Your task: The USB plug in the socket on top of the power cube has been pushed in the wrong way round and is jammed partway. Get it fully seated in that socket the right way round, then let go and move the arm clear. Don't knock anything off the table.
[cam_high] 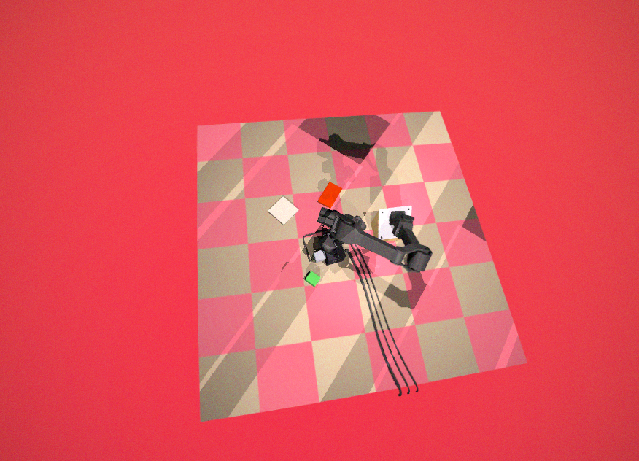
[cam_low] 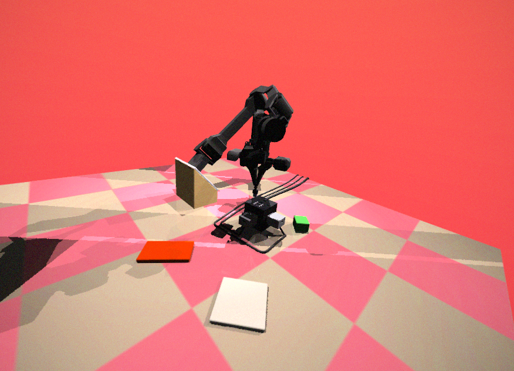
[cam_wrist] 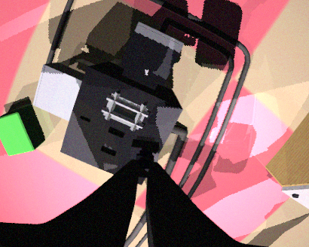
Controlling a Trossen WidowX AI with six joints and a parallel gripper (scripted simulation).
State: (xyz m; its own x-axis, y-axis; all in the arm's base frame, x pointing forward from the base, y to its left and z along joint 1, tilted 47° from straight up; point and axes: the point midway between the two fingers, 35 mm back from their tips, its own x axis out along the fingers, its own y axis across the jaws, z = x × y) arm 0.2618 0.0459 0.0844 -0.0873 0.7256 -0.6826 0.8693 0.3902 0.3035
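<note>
The dark USB plug lies 2 cm below my gripper tip. From my gripper tip the other things lie so: metal-framed socket: 2 cm ahead, 6 cm below; then orange plate: 27 cm to the right, 13 cm below; then green block: 11 cm ahead, 12 cm to the left, 12 cm below.
</note>
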